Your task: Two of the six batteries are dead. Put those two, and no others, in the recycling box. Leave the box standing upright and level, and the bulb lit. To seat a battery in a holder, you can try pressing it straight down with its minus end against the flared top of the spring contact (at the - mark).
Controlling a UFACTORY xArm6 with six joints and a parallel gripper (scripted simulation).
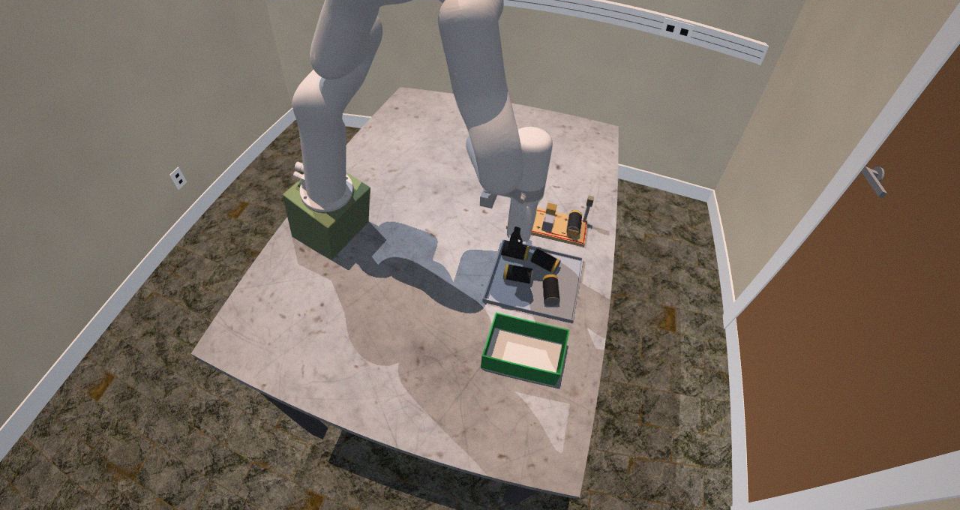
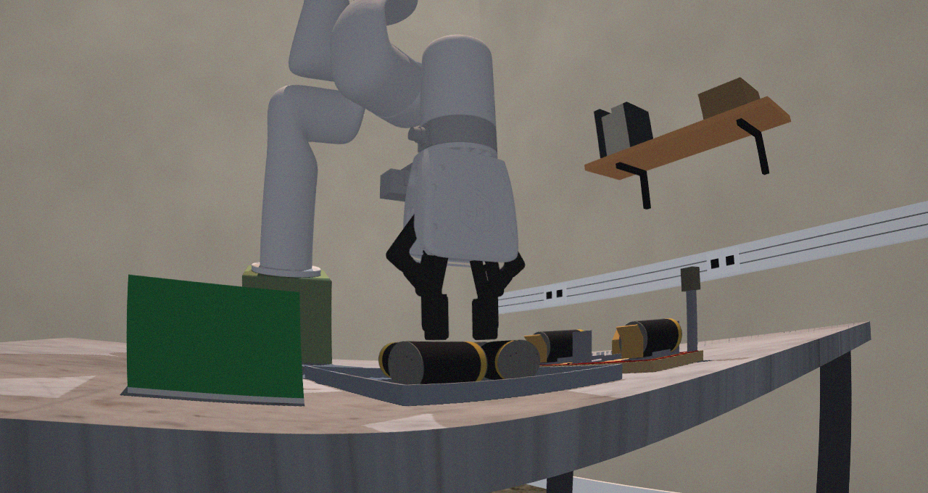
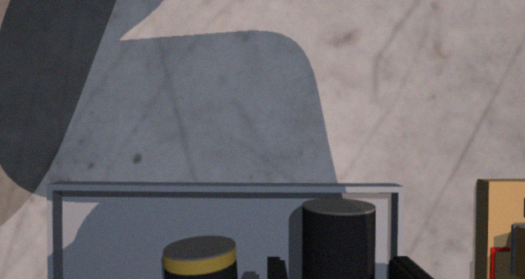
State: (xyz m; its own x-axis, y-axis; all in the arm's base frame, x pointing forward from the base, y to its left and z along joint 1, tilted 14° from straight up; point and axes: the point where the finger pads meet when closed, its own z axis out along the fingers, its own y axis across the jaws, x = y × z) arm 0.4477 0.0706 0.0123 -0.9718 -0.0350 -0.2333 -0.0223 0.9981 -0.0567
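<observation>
Right now my hand is 60 mm short of the grey tray, 50 mm to the left of it and 50 mm above it. The rest, counted from my hand: green recycling box 80 mm ahead, 240 mm to the right, 40 mm below.
</observation>
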